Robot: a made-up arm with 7 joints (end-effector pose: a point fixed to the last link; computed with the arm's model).
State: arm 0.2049 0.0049 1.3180 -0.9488 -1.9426 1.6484 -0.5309
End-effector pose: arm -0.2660 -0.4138 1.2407 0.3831 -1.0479 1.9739
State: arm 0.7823 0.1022 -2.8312 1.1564 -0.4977 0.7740 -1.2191
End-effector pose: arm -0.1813 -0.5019 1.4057 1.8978 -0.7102 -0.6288
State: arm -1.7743 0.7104 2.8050 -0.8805 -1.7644 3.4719 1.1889
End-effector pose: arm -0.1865 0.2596 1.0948 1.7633 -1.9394 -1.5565
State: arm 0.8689 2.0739 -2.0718 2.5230 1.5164 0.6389 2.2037
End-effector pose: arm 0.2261 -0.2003 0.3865 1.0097 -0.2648 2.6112
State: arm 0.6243 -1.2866 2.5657 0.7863 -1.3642 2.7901 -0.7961
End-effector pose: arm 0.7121 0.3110 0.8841 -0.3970 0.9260 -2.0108
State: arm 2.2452 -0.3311 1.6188 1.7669 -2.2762 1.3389 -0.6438
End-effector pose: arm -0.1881 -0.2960 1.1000 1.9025 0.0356 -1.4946
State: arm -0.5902 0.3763 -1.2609 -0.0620 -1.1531 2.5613 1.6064
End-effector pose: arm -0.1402 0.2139 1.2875 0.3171 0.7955 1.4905
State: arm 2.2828 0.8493 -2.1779 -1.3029 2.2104 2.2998 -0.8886
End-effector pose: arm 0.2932 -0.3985 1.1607 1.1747 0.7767 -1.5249
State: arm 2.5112 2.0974 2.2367 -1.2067 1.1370 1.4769 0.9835
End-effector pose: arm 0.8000 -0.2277 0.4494 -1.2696 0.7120 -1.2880
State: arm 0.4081 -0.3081 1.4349 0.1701 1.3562 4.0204 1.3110
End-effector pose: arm 0.0649 0.1466 1.3129 1.4216 2.2323 0.1127
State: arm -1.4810 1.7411 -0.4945 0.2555 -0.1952 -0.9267 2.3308
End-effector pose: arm -0.3711 0.9442 0.5340 0.9927 0.8304 -1.6097
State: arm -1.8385 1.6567 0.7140 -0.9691 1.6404 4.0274 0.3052
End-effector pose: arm 0.1624 0.7333 0.2594 0.3268 -0.0649 -0.4023
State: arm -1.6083 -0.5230 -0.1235 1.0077 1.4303 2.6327 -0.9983
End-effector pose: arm -0.2015 -0.5215 0.9296 -0.1007 -1.4087 0.7338
